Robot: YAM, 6 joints.
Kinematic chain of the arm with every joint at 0, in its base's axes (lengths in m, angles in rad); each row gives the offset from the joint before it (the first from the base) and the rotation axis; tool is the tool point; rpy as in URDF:
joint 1: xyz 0 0 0.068 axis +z
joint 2: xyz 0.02 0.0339 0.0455 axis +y
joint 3: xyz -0.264 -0.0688 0 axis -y
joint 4: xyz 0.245 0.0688 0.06 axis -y
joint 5: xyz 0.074 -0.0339 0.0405 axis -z
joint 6: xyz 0.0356 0 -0.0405 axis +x
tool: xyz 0 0 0 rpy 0 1.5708 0
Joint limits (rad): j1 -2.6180..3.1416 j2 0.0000..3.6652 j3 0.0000..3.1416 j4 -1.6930..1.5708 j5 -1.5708..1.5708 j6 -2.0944..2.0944
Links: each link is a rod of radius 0.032 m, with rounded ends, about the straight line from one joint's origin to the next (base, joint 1, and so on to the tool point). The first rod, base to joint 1, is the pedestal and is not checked.
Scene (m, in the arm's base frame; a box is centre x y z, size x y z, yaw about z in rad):
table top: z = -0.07
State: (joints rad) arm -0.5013 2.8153 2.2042 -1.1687 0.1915 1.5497
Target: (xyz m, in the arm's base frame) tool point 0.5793 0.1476 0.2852
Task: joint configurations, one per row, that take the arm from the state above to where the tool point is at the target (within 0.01 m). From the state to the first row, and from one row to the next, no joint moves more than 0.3 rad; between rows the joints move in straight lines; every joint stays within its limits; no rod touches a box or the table.
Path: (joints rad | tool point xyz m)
1: -0.2488 2.7723 2.4040 -0.9193 0.1646 1.5497 | 0.5286 -0.1403 0.0718
2: 0.0036 2.7293 2.6039 -0.6699 0.1377 1.5497 | 0.5890 -0.0028 0.1702
3: 0.2561 2.6863 2.8037 -0.4205 0.1107 1.5497 | 0.5793 0.1476 0.2852

